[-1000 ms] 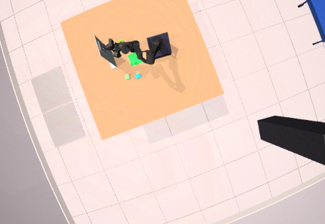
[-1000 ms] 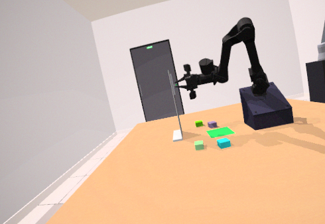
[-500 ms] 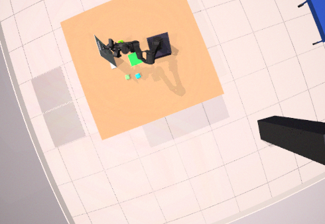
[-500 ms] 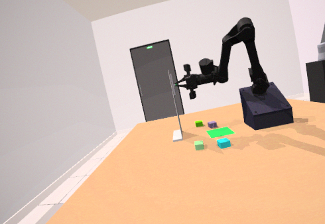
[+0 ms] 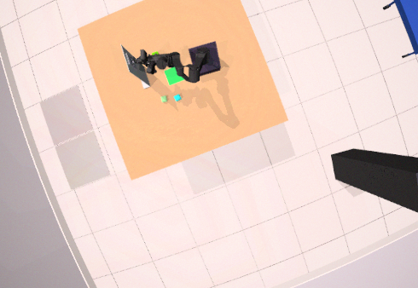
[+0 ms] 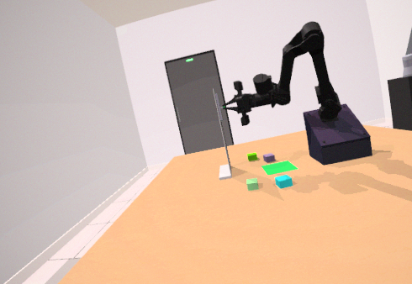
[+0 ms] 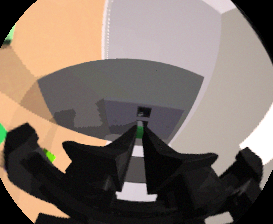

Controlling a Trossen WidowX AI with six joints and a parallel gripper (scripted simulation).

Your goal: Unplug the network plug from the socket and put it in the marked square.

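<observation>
Right now my gripper tip is 290 mm above the green marked square, 180 mm past it and 40 mm to the right of it. From my gripper tip the other things lie so: lime cube (280 mm below, 140 mm to the right, 80 mm behind); plug (right at my gripper tip); upright panel (120 mm below, 30 mm ahead).
</observation>
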